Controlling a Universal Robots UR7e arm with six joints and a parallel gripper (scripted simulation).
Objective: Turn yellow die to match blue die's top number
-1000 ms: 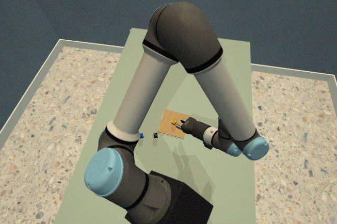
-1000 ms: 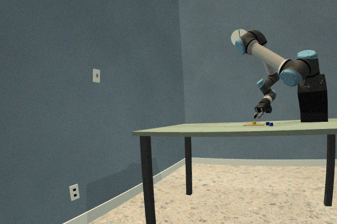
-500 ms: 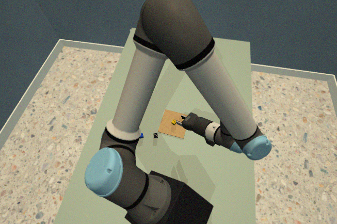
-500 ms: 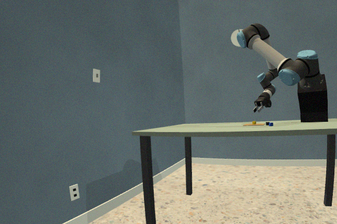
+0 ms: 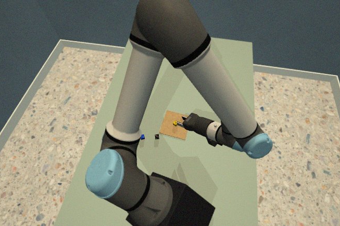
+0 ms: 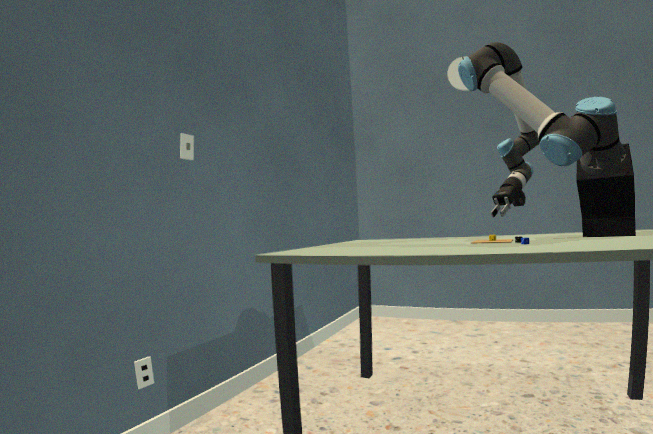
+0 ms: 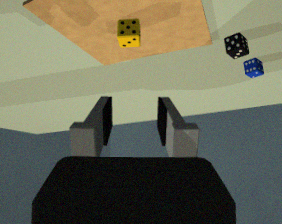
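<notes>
Now: hand 90 mm above the yellow die, 40 mm to the right of it and 30 mm short of it. The rest, counted from my hand: blue die: 190 mm to the left, 100 mm below, 80 mm behind; tan mat: 100 mm below, 40 mm to the left, 20 mm ahead; black die: 120 mm to the left, 100 mm below, 70 mm behind.
</notes>
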